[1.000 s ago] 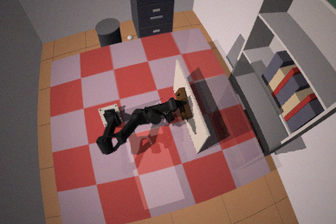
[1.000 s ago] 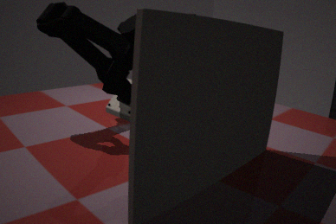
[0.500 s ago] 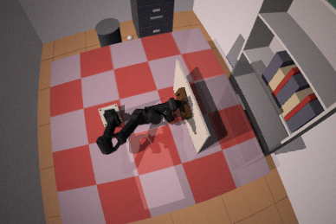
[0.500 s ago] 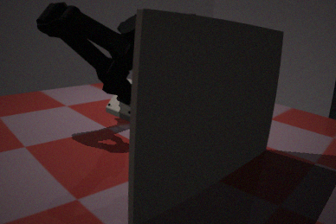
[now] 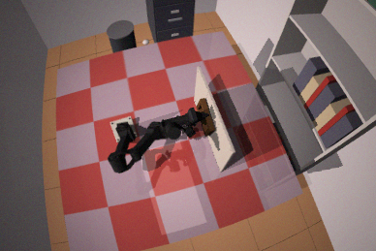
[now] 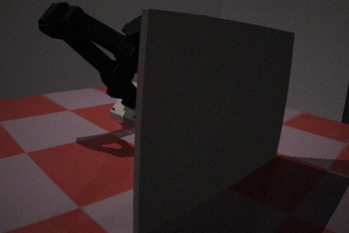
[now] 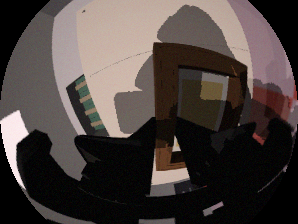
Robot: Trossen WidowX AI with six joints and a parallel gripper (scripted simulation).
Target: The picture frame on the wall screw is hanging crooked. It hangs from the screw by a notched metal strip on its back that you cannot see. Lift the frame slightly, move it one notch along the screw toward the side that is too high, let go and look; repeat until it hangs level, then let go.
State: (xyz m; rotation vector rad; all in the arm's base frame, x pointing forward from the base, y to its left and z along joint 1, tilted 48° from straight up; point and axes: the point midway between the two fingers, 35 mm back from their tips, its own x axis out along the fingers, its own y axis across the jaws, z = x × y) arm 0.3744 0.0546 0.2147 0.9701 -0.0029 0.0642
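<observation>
My gripper tip is now 50 mm above the brown picture frame and 20 mm to the right of it. The rest, counted from my gripper tip: cream wall panel: 70 mm below, 20 mm ahead.
</observation>
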